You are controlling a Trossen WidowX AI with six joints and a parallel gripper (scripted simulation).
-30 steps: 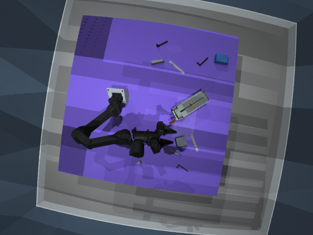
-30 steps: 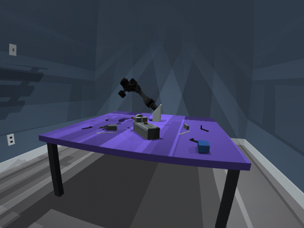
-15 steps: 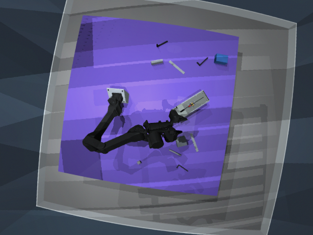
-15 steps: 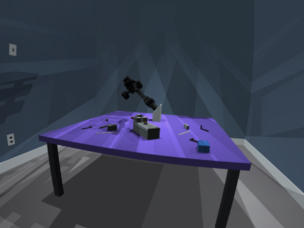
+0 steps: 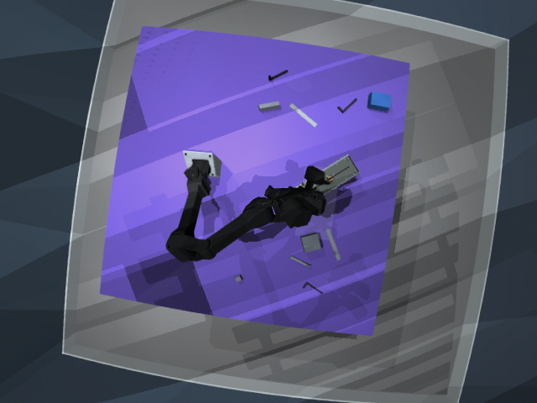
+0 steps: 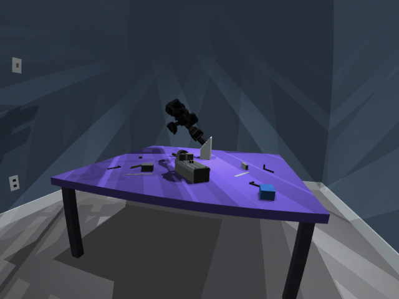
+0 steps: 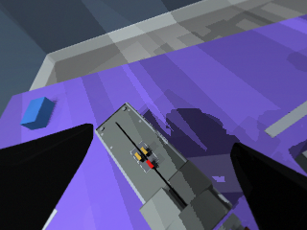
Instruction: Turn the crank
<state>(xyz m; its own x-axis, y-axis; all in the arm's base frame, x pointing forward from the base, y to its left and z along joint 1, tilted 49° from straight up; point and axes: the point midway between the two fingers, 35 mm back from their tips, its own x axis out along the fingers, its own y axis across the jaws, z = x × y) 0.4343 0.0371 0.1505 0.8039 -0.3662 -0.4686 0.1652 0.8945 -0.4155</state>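
My gripper tip is 150 mm above the brown crank handle, 80 mm past it and 60 mm to the left of it. The rest, counted from my gripper tip: dark L-shaped key (400 mm to the right, 240 mm below, 20 mm ahead); then red pointer (160 mm below, 60 mm to the left, 30 mm ahead); then grey block (220 mm below, 200 mm to the right, 10 mm ahead).
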